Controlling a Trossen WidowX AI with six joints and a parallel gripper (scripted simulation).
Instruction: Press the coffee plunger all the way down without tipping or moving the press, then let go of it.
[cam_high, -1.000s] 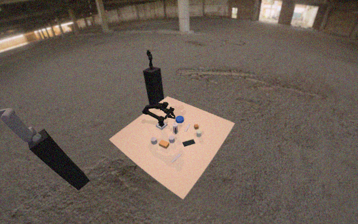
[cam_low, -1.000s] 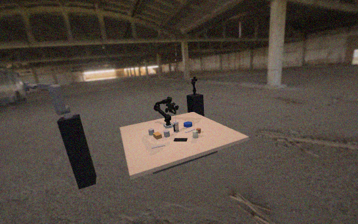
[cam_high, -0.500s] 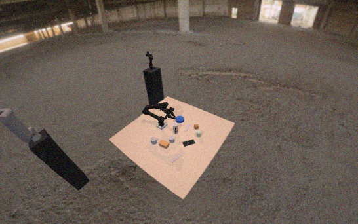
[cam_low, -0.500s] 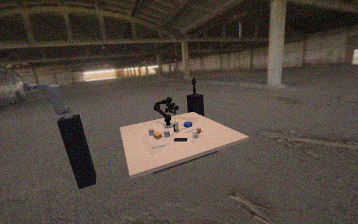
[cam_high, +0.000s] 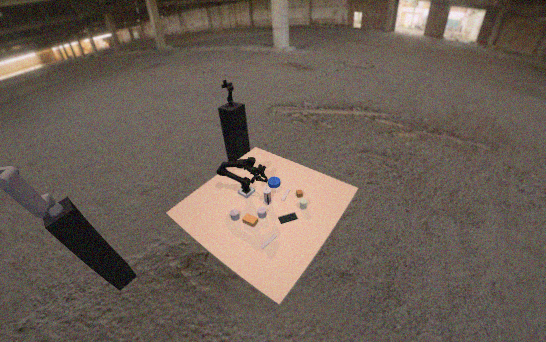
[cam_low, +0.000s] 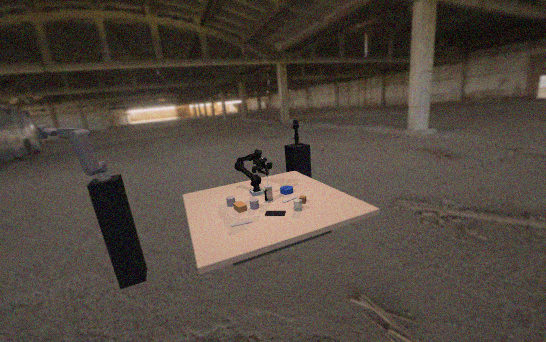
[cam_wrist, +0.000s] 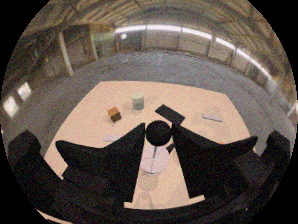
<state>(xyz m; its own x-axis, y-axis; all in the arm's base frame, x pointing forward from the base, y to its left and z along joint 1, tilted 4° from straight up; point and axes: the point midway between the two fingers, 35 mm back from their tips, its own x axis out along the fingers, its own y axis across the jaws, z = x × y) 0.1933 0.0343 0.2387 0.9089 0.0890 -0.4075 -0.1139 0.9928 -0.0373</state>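
Now: gripper tip 13 cm above the coffee press and 1 cm to the left of it. From my gripper tip the other things lie so: orange block: 27 cm to the right, 22 cm below, 2 cm ahead; black flat slab: 25 cm below, 25 cm ahead, 7 cm to the right; blue disc: 23 cm below, 22 cm to the left, 9 cm behind.
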